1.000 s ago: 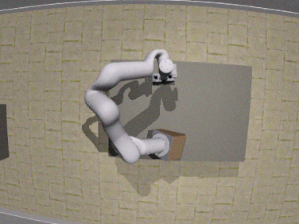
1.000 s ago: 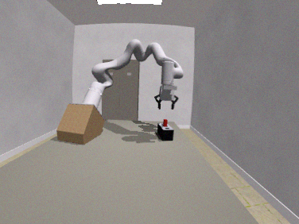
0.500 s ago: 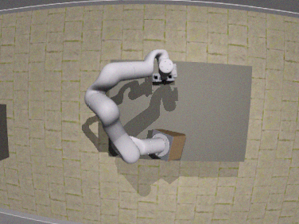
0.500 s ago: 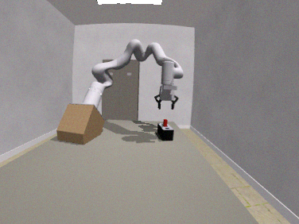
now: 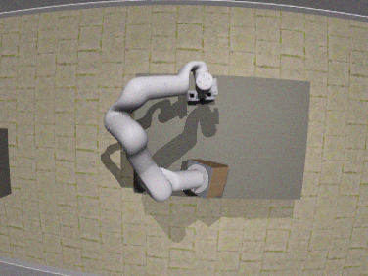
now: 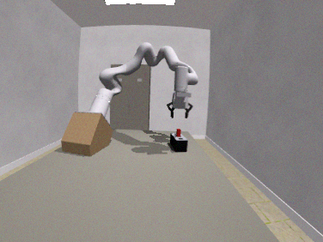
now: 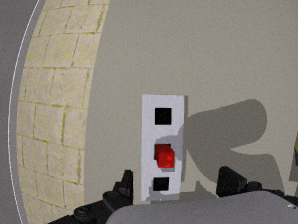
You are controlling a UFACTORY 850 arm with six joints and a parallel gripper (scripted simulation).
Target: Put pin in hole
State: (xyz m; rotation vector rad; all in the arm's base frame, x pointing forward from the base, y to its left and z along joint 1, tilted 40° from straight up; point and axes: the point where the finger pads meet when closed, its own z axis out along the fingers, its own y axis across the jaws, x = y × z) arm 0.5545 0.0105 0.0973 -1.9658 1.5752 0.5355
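Right now the pin is 11 cm below my hand. Also, from my hand: block (16 cm below).
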